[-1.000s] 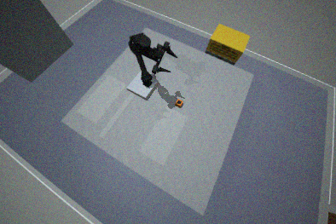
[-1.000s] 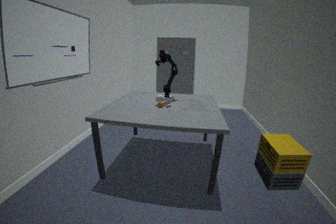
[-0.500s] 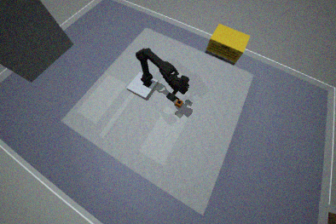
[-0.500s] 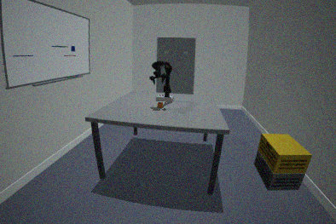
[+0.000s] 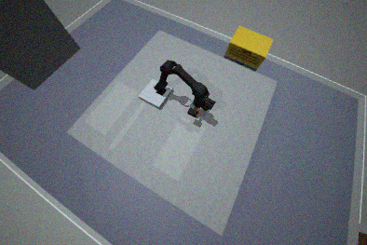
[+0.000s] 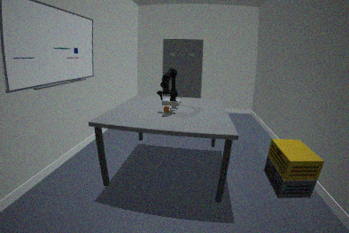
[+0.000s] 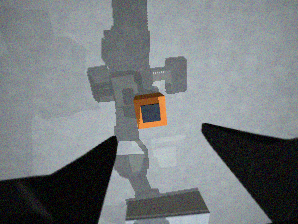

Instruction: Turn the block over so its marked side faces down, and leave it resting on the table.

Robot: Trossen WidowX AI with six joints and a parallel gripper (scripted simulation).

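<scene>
The small orange block lies 80 mm below my gripper tip.
</scene>
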